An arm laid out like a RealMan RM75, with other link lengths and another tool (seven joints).
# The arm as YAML. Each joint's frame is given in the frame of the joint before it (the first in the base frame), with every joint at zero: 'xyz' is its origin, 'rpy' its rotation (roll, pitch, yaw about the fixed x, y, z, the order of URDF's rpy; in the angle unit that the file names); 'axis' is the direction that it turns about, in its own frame. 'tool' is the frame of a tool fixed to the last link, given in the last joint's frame.
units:
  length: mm
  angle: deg
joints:
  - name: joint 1
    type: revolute
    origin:
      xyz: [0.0, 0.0, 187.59]
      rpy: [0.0, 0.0, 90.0]
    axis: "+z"
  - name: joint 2
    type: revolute
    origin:
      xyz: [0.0, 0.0, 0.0]
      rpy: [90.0, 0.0, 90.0]
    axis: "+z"
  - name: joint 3
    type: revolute
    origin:
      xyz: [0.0, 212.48, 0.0]
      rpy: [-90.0, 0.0, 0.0]
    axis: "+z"
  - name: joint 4
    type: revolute
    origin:
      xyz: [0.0, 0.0, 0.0]
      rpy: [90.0, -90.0, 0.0]
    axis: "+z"
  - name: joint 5
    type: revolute
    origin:
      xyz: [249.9, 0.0, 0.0]
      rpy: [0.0, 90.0, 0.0]
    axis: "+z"
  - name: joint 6
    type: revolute
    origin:
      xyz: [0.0, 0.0, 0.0]
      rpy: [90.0, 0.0, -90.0]
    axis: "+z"
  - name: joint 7
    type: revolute
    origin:
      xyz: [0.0, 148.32, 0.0]
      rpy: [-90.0, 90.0, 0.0]
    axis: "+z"
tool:
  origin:
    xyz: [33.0, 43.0, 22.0]
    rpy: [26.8, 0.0, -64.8]
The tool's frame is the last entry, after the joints.
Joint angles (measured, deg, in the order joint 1, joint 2, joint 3, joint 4, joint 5, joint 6, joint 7), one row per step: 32.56, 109.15, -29.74, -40.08, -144.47, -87.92, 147.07; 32.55, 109.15, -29.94, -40.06, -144.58, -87.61, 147.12; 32.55, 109.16, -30.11, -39.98, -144.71, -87.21, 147.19; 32.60, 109.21, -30.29, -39.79, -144.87, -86.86, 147.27; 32.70, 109.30, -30.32, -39.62, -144.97, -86.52, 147.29; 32.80, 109.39, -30.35, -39.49, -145.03, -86.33, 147.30; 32.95, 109.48, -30.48, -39.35, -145.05, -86.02, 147.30; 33.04, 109.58, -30.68, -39.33, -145.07, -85.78, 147.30; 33.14, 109.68, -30.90, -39.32, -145.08, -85.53, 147.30; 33.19, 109.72, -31.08, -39.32, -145.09, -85.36, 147.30; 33.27, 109.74, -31.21, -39.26, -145.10, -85.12, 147.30; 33.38, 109.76, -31.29, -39.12, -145.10, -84.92, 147.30; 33.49, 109.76, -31.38, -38.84, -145.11, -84.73, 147.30; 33.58, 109.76, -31.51, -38.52, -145.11, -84.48, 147.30; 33.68, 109.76, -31.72, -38.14, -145.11, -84.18, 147.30; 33.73, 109.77, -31.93, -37.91, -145.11, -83.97, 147.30; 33.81, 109.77, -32.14, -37.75, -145.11, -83.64, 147.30; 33.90, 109.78, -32.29, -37.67, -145.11, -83.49, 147.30
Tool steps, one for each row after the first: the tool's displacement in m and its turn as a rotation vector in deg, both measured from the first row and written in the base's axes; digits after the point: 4 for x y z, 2 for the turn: 0.0008, 0.0003, 0.0000, 0.02, -0.34, -0.06; 0.0017, 0.0006, -0.0003, 0.08, -0.68, -0.19; 0.0023, 0.0008, -0.0015, -0.01, -0.91, -0.32; 0.0024, 0.0014, -0.0027, 0.03, -1.01, -0.37; 0.0022, 0.0018, -0.0039, 0.00, -1.02, -0.36; 0.0018, 0.0028, -0.0051, 0.00, -1.12, -0.27; 0.0015, 0.0037, -0.0061, -0.04, -1.29, -0.15; 0.0011, 0.0046, -0.0070, -0.08, -1.46, 0.00; 0.0010, 0.0052, -0.0074, -0.11, -1.63, 0.09; 0.0010, 0.0060, -0.0078, -0.07, -1.79, 0.17; 0.0007, 0.0067, -0.0085, -0.07, -1.85, 0.22; 0.0006, 0.0070, -0.0097, -0.17, -1.84, 0.21; 0.0007, 0.0071, -0.0110, -0.26, -1.85, 0.17; 0.0009, 0.0073, -0.0127, -0.42, -1.91, 0.13; 0.0010, 0.0073, -0.0138, -0.56, -1.99, 0.12; 0.0012, 0.0080, -0.0145, -0.56, -2.20, 0.17; 0.0010, 0.0087, -0.0149, -0.61, -2.31, 0.26
